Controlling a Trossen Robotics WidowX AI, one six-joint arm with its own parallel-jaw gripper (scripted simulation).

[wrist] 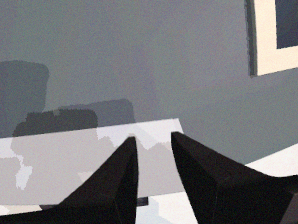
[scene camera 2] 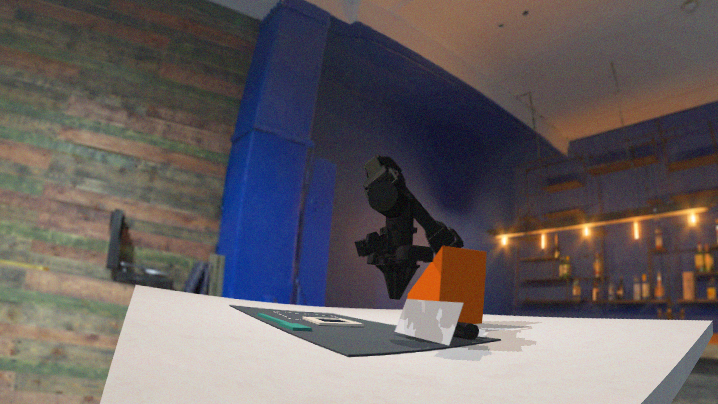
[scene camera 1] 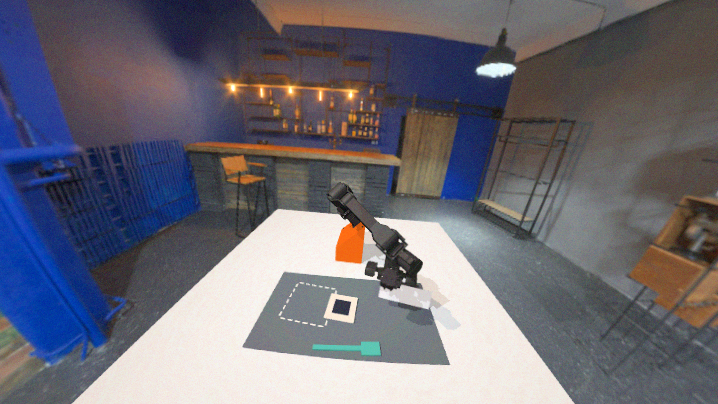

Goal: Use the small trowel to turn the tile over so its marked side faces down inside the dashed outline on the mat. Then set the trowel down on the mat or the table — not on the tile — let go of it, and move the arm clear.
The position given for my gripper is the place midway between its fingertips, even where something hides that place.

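My gripper (scene camera 2: 394, 299) is visible, likewise in scene camera 1 (scene camera 1: 387, 289) and in the wrist view (wrist: 153, 141). A dark grey mat (scene camera 1: 407, 334) is visible too; the mat appears also in scene camera 2 (scene camera 2: 375, 337) and in the wrist view (wrist: 72, 72).
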